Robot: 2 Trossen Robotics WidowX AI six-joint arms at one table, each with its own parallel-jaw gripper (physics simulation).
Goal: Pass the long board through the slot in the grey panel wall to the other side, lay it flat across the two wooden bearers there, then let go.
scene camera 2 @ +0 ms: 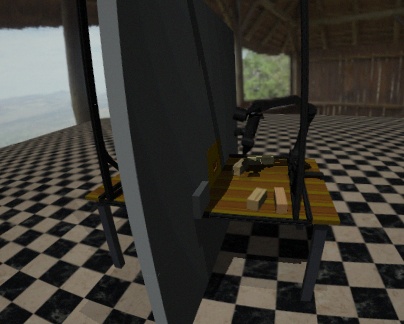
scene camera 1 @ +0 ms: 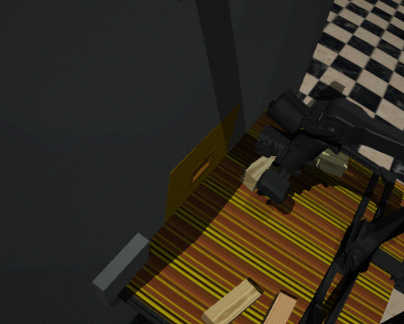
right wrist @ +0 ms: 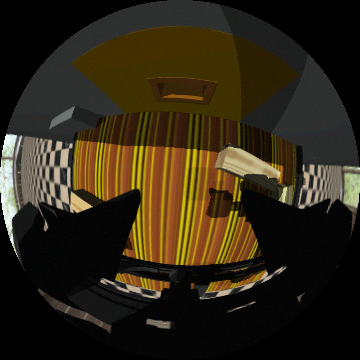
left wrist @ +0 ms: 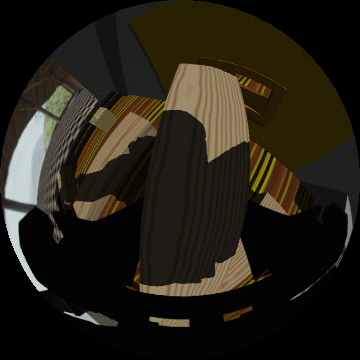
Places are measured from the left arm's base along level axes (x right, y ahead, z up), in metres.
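Pixels of known places: left gripper, fingertip midpoint: (left wrist: 192,199); right gripper, fingertip midpoint: (scene camera 2: 243,153) (right wrist: 192,194); right arm's base, link origin: (scene camera 1: 347,265) (right wrist: 179,276).
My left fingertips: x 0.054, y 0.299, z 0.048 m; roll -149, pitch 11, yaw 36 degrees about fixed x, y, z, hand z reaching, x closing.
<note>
For each thing: its top centre in the pictures, then the offset to it from my left fingertips. "*": a spot on its surface instead.
- long board, top centre: (left wrist: 180,251) dx +0.016, dy -0.022, dz +0.046 m
- slot, surface spot: (left wrist: 267,105) * dx +0.019, dy +0.132, dz +0.016 m
- reddish wooden block, top centre: (scene camera 2: 280,195) dx +0.196, dy +0.526, dz -0.023 m
- pale block, top centre: (scene camera 1: 322,151) (scene camera 2: 260,156) dx -0.322, dy +0.405, dz -0.020 m
The long board (left wrist: 200,130) is pale wood, partly shadowed. My left gripper (left wrist: 192,199) is shut on it. Its far end points at the yellow panel and overlaps one side of the slot (left wrist: 267,105) (right wrist: 182,91); the board looks angled to the slot. No board shows through the slot in the right wrist view. The grey panel wall (scene camera 1: 100,125) (scene camera 2: 165,125) stands across the table. My right gripper (right wrist: 192,194) is open and empty above the striped table. Wooden blocks lie on that side, one (scene camera 1: 255,175) (right wrist: 247,162) near the wall and another (scene camera 1: 232,302) (scene camera 2: 256,199) farther along; I cannot tell for certain which are the bearers.
A reddish wooden block (scene camera 1: 280,310) (scene camera 2: 281,200) and a pale block (scene camera 1: 332,162) (scene camera 2: 268,160) also lie there. A grey block (scene camera 1: 122,267) (scene camera 2: 200,200) (right wrist: 75,117) juts from the wall. On my left gripper's side, wooden pieces (left wrist: 120,137) (left wrist: 102,120) lie beside the board.
</note>
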